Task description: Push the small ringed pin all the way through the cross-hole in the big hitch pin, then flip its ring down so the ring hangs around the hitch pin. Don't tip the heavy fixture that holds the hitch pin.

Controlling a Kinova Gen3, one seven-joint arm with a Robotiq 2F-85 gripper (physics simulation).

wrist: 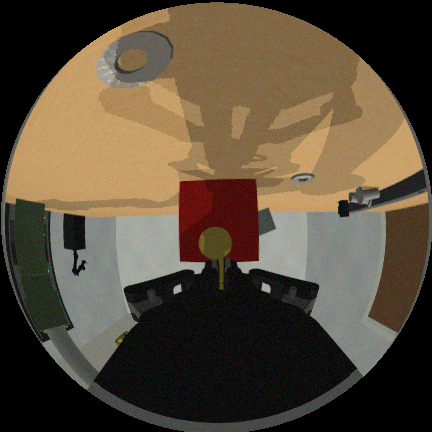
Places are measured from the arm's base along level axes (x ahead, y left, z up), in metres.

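Where they show: gripper, fingertip midpoint: [220,264].
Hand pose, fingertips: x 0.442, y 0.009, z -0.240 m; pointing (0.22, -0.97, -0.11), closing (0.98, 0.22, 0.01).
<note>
Things, the pixels of their top centre, and the offset from my fingertips. "pt": a spot on its surface instead. Level surfaces: height alone.
- heavy fixture, middle of its top: [230,258] dx +0.016, dy -0.015, dz -0.003 m
- big hitch pin, middle of its top: [215,257] dx -0.014, dy +0.043, dz -0.017 m
- small ringed pin, middle of its top: [220,317] dx -0.001, dy +0.005, dz +0.070 m
- large grey washer-like ring, middle of its top: [129,61] dx -0.063, dy +0.143, dz -0.094 m
- tan table, its level: dz -0.097 m
- small grey ring, middle of its top: [302,179] dx +0.093, dy +0.040, dz -0.094 m
- grey block, surface spot: [267,221] pt dx +0.061, dy +0.000, dz -0.048 m
The heavy fixture [195,200] is a red block standing upright at the centre of the wrist view. The round yellow end of the big hitch pin [215,242] shows against its lower part. My gripper [220,264] is low in the view, just below that round end, and its fingers are shut on the small ringed pin [221,277]. The pin shows as a thin yellow strip between the fingers, reaching up to the lower edge of the round end. Its ring cannot be made out, and the cross-hole is hidden, so I cannot tell whether the pin tip is in it.
A large grey washer-like ring [156,52] lies on the tan table [60,150] at upper left. A small grey ring [295,179] lies right of the fixture. A grey block [267,221] shows behind the fixture's right side. A silver part on a dark rail [365,196] is at right.
</note>
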